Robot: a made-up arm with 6 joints.
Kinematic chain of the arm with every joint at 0, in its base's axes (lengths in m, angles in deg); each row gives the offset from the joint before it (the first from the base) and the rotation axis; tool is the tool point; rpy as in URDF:
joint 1: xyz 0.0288 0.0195 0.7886 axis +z
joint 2: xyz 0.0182 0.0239 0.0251 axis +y
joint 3: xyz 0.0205 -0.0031 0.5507 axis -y
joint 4: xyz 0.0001 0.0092 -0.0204 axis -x
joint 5: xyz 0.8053 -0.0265 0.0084 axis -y
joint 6: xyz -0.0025 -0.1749 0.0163 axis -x
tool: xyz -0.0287 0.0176 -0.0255 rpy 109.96 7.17 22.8
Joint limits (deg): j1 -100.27..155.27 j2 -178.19..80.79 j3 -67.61..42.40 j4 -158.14..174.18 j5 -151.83..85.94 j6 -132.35..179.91
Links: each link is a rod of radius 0.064 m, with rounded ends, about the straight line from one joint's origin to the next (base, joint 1, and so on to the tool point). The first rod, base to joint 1, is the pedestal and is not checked.
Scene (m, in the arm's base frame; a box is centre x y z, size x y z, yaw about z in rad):
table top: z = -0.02
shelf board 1: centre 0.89 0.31 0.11 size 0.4 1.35 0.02 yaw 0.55
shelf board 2: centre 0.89 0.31 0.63 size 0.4 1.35 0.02 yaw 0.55
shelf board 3: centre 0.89 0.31 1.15 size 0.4 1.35 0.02 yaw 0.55
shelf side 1: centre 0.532 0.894 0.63 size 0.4 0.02 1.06 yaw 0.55
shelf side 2: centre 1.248 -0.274 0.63 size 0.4 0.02 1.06 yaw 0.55
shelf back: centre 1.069 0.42 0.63 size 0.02 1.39 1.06 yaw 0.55
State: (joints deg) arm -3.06 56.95 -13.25 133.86 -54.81 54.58
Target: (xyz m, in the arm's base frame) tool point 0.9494 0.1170 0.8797
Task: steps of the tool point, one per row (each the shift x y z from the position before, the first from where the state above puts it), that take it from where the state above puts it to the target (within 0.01 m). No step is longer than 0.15 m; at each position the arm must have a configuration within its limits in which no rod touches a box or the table.
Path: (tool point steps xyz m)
1: -0.0874 -0.0832 -0.0084
2: -0.0991 -0.0602 -0.0001
3: -0.1052 -0.0354 0.0086
4: 0.0435 -0.0307 0.1209
5: 0.0185 -0.0212 0.1231
6: -0.0048 -0.0109 0.1197
7: -0.0252 -0.0004 0.1114
8: 0.1092 0.0376 0.0162
9: 0.1057 0.0633 -0.0001
10: 0.0947 0.0889 -0.0160

